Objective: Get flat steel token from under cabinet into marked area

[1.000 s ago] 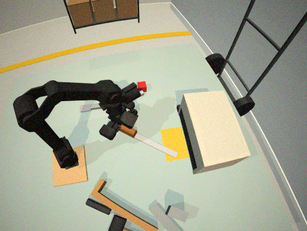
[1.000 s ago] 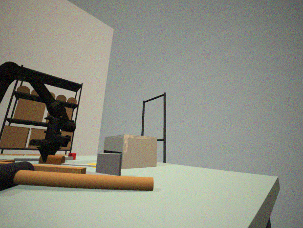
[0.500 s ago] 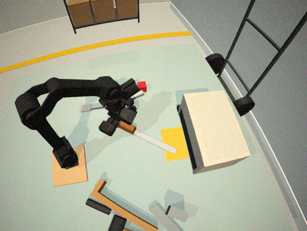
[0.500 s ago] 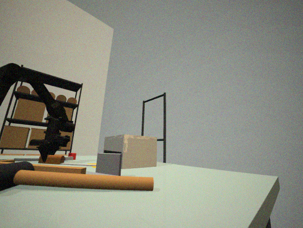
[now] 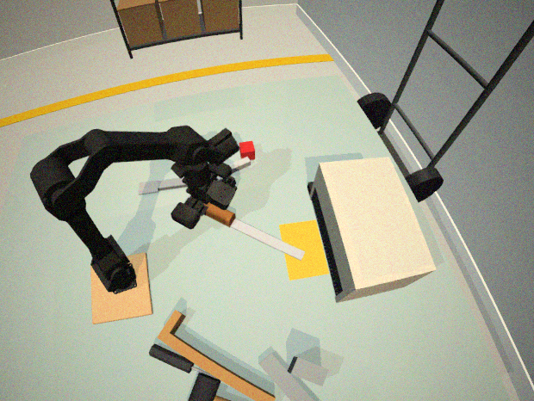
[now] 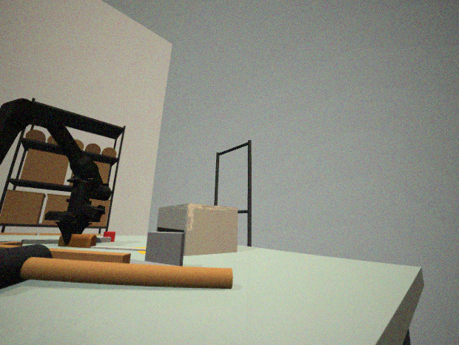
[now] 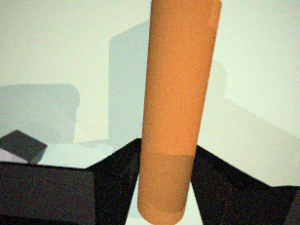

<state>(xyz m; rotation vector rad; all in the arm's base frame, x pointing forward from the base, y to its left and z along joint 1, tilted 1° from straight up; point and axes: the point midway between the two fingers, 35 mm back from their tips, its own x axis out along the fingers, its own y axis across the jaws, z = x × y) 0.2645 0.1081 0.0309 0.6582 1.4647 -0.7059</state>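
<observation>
My gripper tip is now 70 mm to the right of the small grey block and 70 mm short of it. From my gripper tip the other things lie so: grey L-shaped strip (120 mm to the left, 90 mm behind); then white bar (120 mm ahead, 100 mm to the left); then red cube (170 mm ahead, 140 mm to the left, 10 mm above).
</observation>
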